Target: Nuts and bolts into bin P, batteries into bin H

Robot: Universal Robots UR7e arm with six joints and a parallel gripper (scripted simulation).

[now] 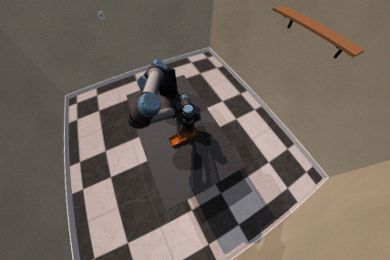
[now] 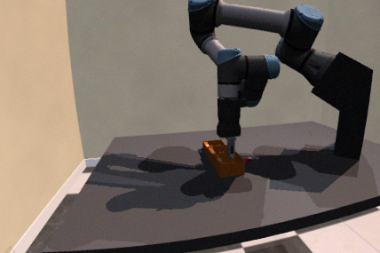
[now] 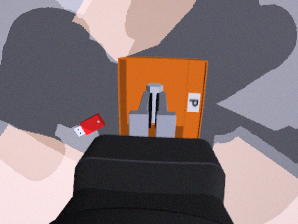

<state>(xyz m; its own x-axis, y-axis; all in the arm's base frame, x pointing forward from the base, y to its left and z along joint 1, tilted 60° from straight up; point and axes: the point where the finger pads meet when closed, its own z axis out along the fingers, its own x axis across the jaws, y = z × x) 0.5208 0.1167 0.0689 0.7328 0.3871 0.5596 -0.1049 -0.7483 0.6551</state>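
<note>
The dark nut lies 6 cm below my hand. The rest, counted from my hand: orange battery (1 cm behind, 8 cm to the right, 6 cm below); then grey bolt (1 cm to the left, 1 cm below); then orange three-compartment bin (1 cm behind, 9 cm to the right, 5 cm below).
</note>
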